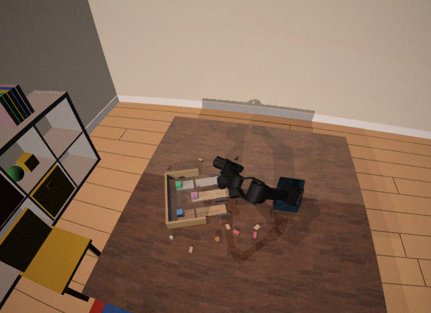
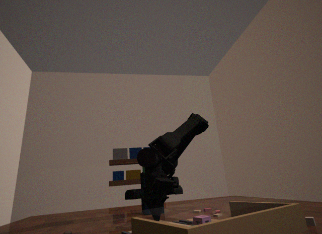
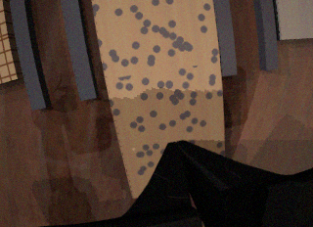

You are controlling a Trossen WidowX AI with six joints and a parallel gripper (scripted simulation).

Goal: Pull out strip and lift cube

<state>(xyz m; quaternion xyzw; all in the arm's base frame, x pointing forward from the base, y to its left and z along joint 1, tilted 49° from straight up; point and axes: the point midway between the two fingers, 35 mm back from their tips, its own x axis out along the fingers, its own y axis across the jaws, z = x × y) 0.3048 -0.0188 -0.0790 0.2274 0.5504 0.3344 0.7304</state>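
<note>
Right now my gripper tip is 9 cm short of the tan dotted strip and 2 cm to the right of it. Round my gripper tip: pink labelled cube 20 cm ahead, 5 cm to the left, 1 cm above.
</note>
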